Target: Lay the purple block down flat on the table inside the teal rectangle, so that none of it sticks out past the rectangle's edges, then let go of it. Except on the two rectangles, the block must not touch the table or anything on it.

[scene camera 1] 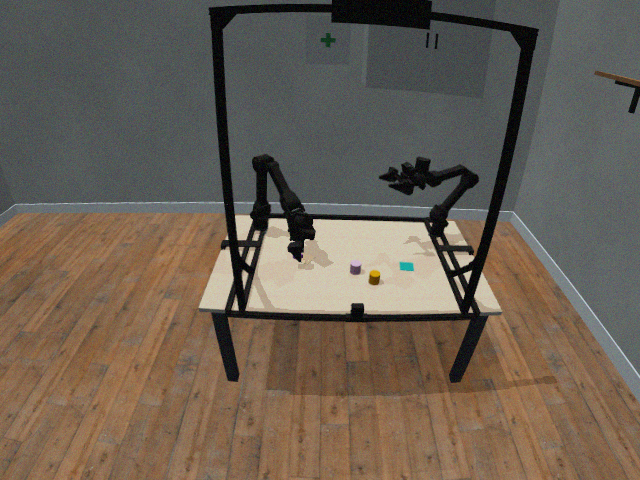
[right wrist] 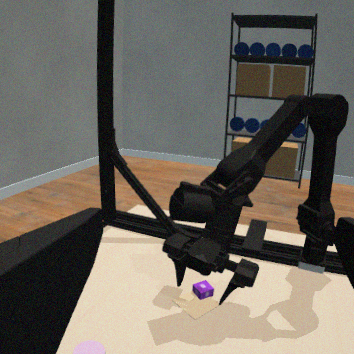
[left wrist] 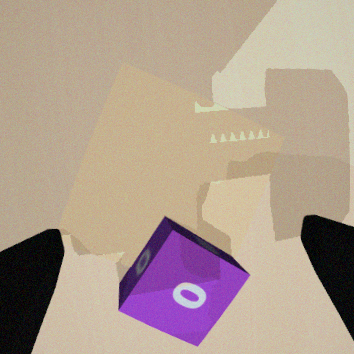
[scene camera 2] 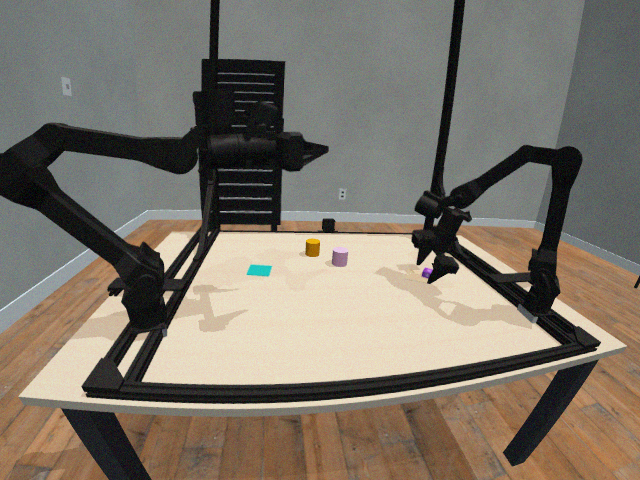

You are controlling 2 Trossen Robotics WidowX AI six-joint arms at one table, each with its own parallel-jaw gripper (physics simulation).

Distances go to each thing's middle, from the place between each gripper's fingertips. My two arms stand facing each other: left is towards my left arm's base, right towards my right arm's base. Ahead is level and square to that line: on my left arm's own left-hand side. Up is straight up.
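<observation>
The tan rectangle [left wrist: 157, 149] is 33 cm to the left of my right hand, 10 cm behind it and 34 cm below it. Also counted from my right hand, the purple block [left wrist: 179, 283] is 10 cm behind, 36 cm to the left and 33 cm below.
Relative to my left hand, the tan rectangle lies 10 mm below and 20 mm to the right; the purple block is 20 mm to the left of that hand.
</observation>
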